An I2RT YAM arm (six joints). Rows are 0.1 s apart.
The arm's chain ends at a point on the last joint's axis. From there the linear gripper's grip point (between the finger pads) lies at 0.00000 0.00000 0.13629 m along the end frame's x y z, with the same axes.
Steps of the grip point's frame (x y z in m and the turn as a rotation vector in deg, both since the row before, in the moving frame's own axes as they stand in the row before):
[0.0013 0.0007 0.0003 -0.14 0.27 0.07]
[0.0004 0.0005 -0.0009 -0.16 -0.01 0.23]
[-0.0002 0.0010 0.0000 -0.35 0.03 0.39]
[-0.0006 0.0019 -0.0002 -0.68 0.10 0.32]
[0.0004 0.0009 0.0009 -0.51 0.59 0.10]
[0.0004 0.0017 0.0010 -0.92 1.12 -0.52]
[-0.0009 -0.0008 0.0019 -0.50 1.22 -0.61]
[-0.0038 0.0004 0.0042 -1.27 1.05 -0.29]
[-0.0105 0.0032 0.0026 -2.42 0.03 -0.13]
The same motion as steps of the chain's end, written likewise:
[0.0007 0.0004 0.0003 -0.14 0.27 0.07]
[0.0004 0.0001 -0.0009 -0.16 -0.01 0.23]
[-0.0003 0.0002 0.0000 -0.35 0.03 0.39]
[-0.0008 0.0003 -0.0002 -0.68 0.10 0.32]
[-0.0010 -0.0003 0.0009 -0.51 0.59 0.10]
[-0.0023 -0.0005 0.0010 -0.92 1.12 -0.52]
[-0.0038 -0.0020 0.0019 -0.50 1.22 -0.61]
[-0.0063 -0.0026 0.0043 -1.27 1.05 -0.29]
[-0.0106 -0.0026 0.0027 -2.42 0.03 -0.13]

